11 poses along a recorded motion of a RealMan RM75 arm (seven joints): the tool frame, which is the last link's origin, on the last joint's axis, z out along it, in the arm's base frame.
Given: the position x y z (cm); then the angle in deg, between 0 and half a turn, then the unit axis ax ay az.
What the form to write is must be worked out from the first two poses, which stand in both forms.
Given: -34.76, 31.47, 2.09, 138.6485, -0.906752, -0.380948, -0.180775
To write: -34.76, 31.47, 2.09, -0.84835, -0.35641, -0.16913, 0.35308
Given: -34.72, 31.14, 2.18, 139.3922, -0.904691, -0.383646, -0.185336
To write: -34.72, 31.14, 2.18, -0.84848, -0.35981, -0.17382, 0.34700
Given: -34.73, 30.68, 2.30, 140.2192, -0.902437, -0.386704, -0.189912
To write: -34.73, 30.68, 2.30, -0.84860, -0.36364, -0.17858, 0.34022
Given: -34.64, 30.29, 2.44, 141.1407, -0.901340, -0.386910, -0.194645
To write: -34.64, 30.29, 2.44, -0.85001, -0.36488, -0.18356, 0.33265
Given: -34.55, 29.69, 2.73, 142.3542, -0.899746, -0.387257, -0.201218
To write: -34.55, 29.69, 2.73, -0.85163, -0.36655, -0.19046, 0.32264
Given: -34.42, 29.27, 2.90, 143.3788, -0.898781, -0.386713, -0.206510
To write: -34.42, 29.27, 2.90, -0.85327, -0.36713, -0.19605, 0.31417
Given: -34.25, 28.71, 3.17, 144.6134, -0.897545, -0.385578, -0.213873
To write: -34.25, 28.71, 3.17, -0.85509, -0.36734, -0.20376, 0.30392
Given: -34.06, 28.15, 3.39, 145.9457, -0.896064, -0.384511, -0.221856
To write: -34.06, 28.15, 3.39, -0.85679, -0.36766, -0.21213, 0.29282
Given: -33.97, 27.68, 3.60, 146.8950, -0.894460, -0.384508, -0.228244
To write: -33.97, 27.68, 3.60, -0.85739, -0.36857, -0.21879, 0.28489
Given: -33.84, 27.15, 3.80, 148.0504, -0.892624, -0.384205, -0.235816
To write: -33.84, 27.15, 3.80, -0.85815, -0.36937, -0.22671, 0.27521
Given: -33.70, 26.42, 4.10, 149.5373, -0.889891, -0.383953, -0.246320
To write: -33.70, 26.42, 4.10, -0.85863, -0.37047, -0.23767, 0.26272
